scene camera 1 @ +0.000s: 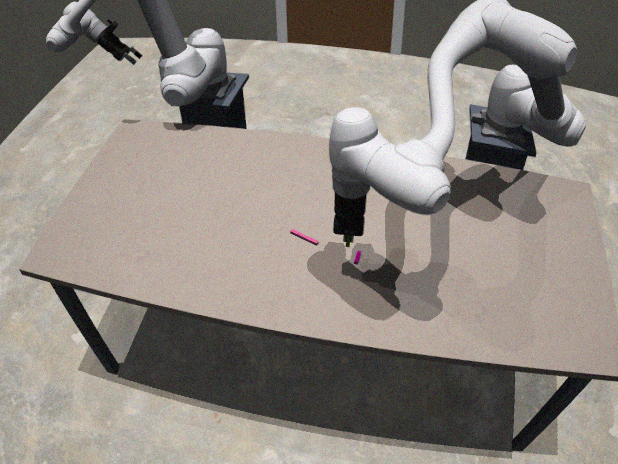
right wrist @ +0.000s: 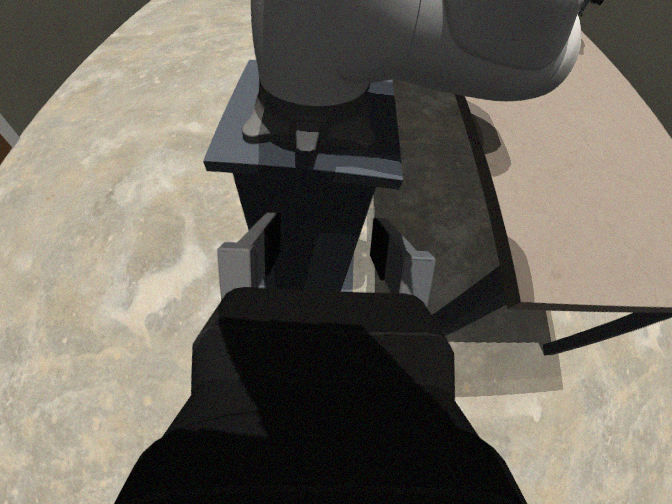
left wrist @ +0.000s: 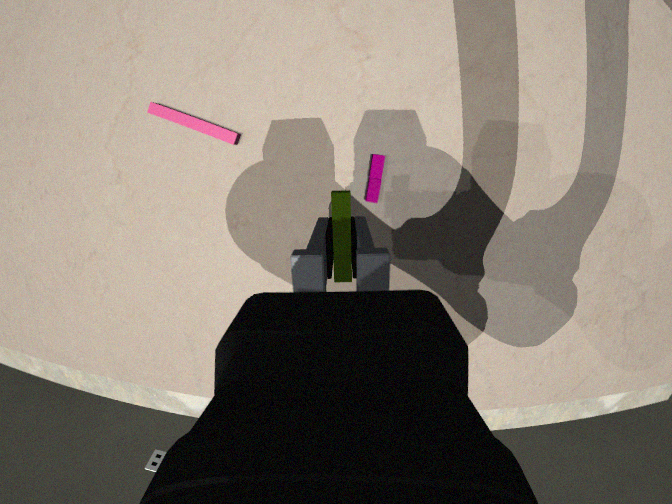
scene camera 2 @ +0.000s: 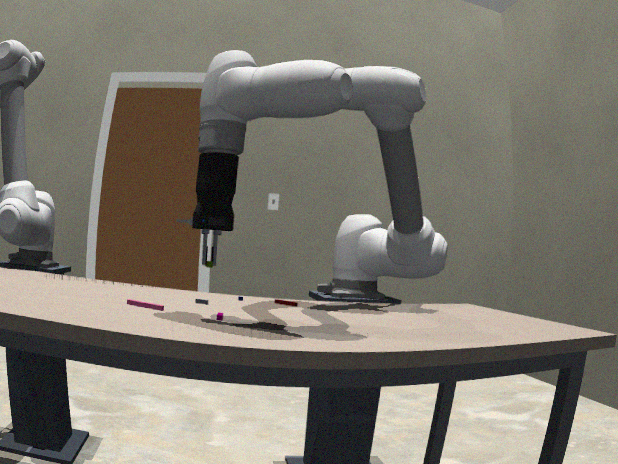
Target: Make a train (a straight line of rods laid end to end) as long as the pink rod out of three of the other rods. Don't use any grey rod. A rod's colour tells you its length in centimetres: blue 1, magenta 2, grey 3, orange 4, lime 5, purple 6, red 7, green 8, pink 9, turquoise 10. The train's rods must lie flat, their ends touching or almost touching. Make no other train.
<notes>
I see my left gripper, my right gripper, a pink rod and a lime rod.
My left gripper shows as well in scene camera 1 and in the left wrist view.
</notes>
